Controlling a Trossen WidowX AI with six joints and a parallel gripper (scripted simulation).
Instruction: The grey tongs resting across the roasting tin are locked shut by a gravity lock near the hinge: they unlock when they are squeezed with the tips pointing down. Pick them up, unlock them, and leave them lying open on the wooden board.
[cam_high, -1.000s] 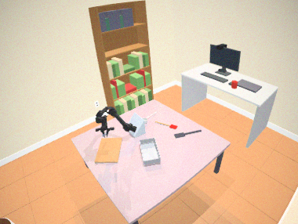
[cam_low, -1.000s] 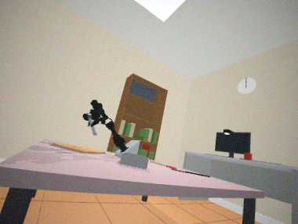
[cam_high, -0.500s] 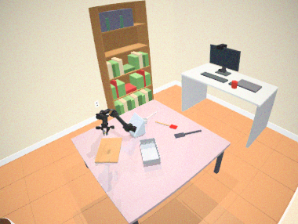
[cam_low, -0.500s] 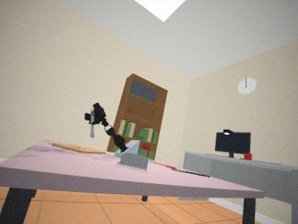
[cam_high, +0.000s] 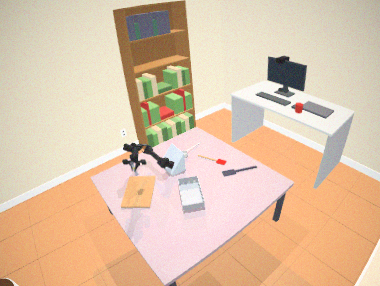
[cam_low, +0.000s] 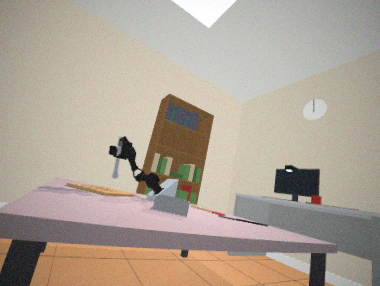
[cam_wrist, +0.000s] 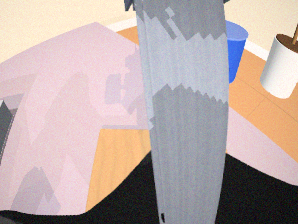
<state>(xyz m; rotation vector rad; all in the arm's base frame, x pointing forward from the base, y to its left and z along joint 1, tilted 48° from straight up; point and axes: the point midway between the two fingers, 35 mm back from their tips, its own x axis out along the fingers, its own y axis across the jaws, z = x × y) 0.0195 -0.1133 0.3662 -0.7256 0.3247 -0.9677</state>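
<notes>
My gripper tip is 210 mm above the wooden board and 10 mm past it. The rest, counted from my gripper tip: grey roasting tin: 330 mm ahead, 280 mm to the left, 190 mm below.
</notes>
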